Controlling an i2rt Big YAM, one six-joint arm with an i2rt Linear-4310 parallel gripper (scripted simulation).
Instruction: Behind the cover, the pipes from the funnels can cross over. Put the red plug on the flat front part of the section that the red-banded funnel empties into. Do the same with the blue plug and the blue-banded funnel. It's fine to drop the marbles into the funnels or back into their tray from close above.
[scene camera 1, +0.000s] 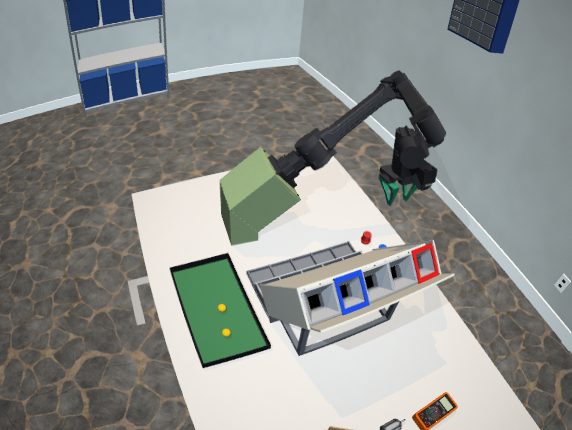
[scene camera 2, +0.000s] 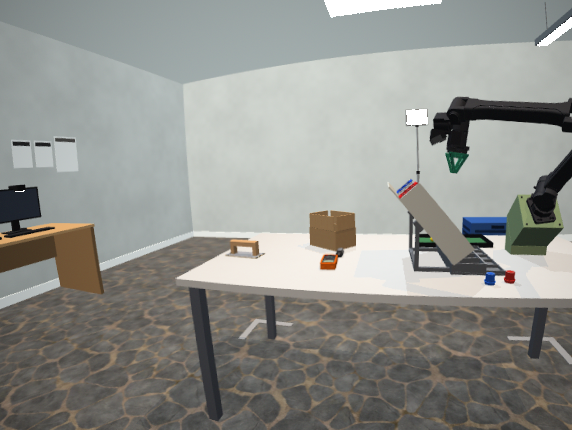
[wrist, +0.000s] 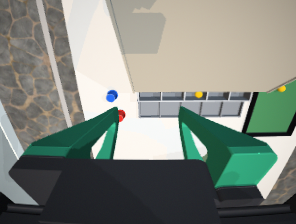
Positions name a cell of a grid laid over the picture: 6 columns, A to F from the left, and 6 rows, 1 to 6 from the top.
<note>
In view: my gripper (scene camera 1: E3), a cardboard box (scene camera 2: D4), a green tray (scene camera 1: C4) and a beige cover (wrist: D2).
My gripper also shows in the wrist view (wrist: D4). The wrist view misses the cardboard box: it is out of frame.
</note>
